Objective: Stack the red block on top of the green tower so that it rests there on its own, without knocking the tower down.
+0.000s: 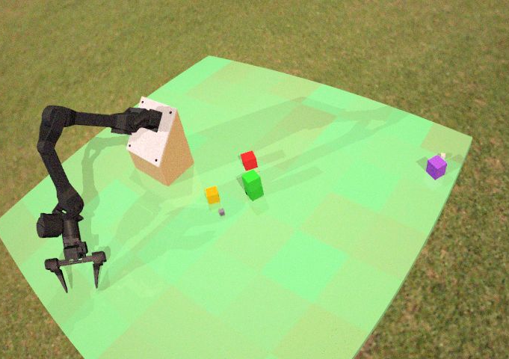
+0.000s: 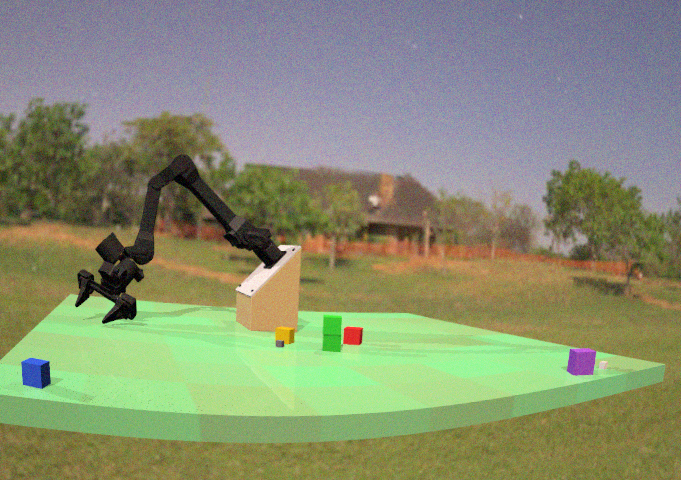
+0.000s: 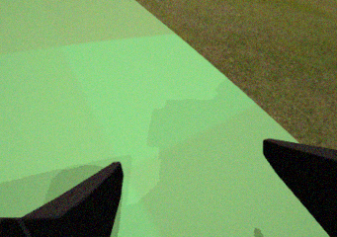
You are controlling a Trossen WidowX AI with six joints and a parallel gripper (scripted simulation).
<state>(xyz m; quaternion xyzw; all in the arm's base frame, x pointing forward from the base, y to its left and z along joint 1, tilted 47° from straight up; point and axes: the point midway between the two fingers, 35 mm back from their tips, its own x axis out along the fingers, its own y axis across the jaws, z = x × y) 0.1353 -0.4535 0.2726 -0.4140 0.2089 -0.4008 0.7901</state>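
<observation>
The red block is 10 cm ahead of my gripper tip and 65 cm to the left of it. From my gripper tip the other things lie so: yellow block 9 cm ahead, 48 cm to the left, 1 cm below; tiny grey cube 15 cm ahead, 45 cm to the left, 2 cm below; blue block 60 cm ahead, 6 cm to the right, 1 cm below.
</observation>
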